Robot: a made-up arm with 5 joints.
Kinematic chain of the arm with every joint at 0, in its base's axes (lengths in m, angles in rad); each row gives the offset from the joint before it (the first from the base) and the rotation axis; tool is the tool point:
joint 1: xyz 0 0 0.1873 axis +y
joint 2: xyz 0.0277 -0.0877 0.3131 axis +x
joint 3: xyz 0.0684 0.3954 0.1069 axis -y
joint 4: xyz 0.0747 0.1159 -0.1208 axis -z
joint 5: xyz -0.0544 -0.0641 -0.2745 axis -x
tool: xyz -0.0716 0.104 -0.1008
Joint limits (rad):
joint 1: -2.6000..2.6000
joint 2: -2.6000..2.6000
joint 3: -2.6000..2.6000
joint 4: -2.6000..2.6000
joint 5: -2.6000..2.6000
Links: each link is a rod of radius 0.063 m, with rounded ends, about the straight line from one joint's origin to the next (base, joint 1, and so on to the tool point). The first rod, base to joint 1, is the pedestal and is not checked.
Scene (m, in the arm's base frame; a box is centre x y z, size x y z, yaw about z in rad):
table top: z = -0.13
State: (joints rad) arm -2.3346 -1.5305 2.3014 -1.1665 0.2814
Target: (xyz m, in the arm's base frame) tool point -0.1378 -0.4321 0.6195
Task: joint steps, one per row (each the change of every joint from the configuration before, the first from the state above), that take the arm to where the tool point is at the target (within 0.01 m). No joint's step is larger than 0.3 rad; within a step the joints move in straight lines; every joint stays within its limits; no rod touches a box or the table.
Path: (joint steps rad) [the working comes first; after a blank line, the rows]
Joints at the target: -1.9842 -1.8732 0.9187 -0.8866 -0.1329
Straight joint move there: clear.

1: 0.0701 -0.0685 -0.2765 0.0560 -0.0829
2: 0.0701 -0.0686 -0.2766 0.0560 -0.0828
3: 0.0700 -0.0685 -0.2765 0.0559 -0.0829
4: 0.0701 -0.0685 -0.2765 0.0560 -0.0829
5: 0.0701 -0.0686 -0.2766 0.0560 -0.0828

